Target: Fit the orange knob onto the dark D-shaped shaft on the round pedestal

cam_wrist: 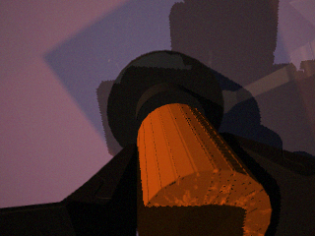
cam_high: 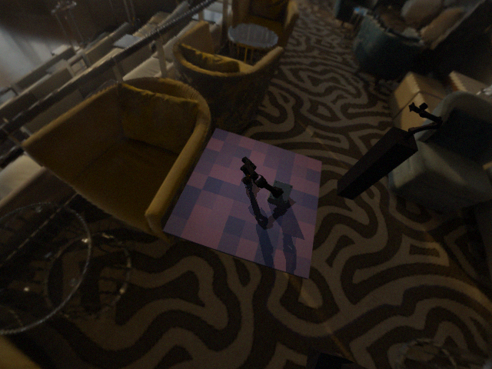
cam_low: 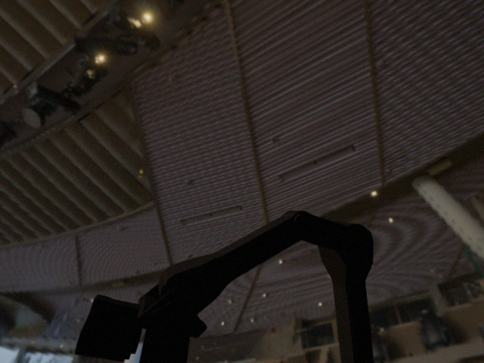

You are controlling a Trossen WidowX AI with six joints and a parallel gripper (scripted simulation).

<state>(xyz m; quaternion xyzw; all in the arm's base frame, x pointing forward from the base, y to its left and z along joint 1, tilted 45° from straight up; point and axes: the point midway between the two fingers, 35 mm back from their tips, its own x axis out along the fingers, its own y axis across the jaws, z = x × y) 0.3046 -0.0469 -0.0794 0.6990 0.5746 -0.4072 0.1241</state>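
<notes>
Right now my gripper tip is 2 cm below the orange knob. Round my gripper tip: dark round pedestal (4 cm below).
</notes>
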